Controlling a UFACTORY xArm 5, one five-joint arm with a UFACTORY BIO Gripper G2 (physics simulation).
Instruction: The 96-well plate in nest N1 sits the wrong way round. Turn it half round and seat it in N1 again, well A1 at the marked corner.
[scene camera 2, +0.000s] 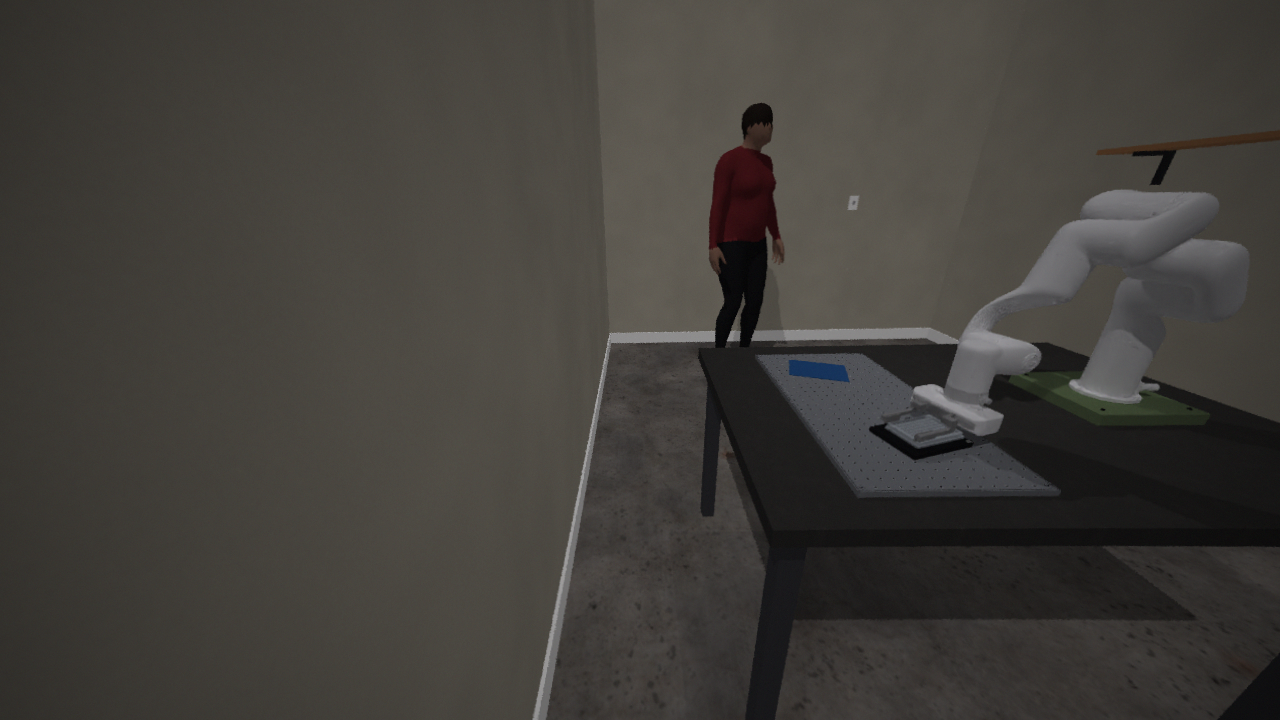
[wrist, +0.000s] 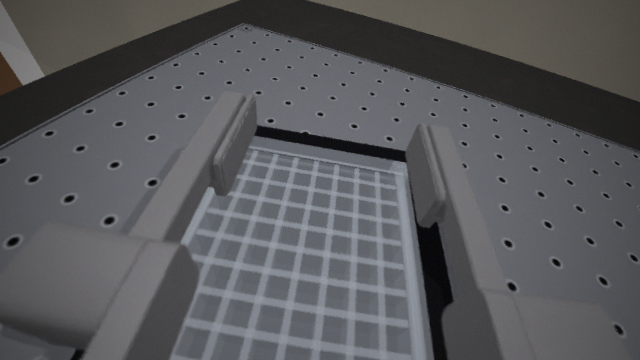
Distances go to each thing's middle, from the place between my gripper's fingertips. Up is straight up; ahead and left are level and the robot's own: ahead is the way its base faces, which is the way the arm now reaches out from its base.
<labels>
Right now my hand is 6 cm past the black nest (scene camera 2: 892, 439), 3 cm above it and 2 cm to the left of it. The rest, counted from my hand: blue rectangle (scene camera 2: 796, 368): 39 cm to the right, 7 cm ahead, 3 cm below; then 96-well plate (scene camera 2: 906, 429): 6 cm behind, 2 cm to the right, 2 cm below.
</labels>
